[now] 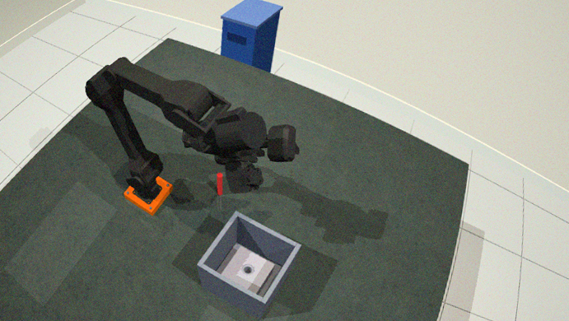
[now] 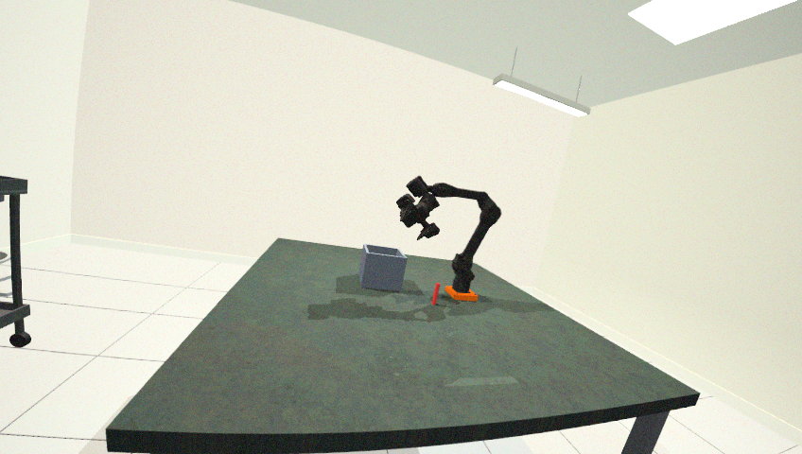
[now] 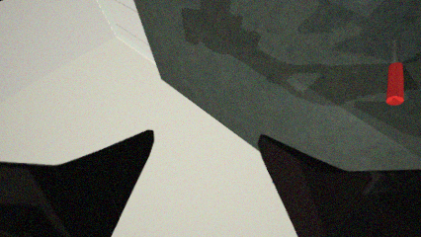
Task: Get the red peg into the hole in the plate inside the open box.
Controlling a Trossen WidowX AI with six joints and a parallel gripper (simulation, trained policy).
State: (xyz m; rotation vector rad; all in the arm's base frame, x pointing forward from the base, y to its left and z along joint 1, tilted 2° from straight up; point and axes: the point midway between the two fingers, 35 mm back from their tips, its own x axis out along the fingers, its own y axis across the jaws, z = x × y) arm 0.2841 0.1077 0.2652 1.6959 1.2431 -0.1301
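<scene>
The red peg is 15 cm behind my gripper tip and 22 cm below it. Round my gripper tip: pale plate 4 cm ahead, 18 cm to the right, 21 cm below.
</scene>
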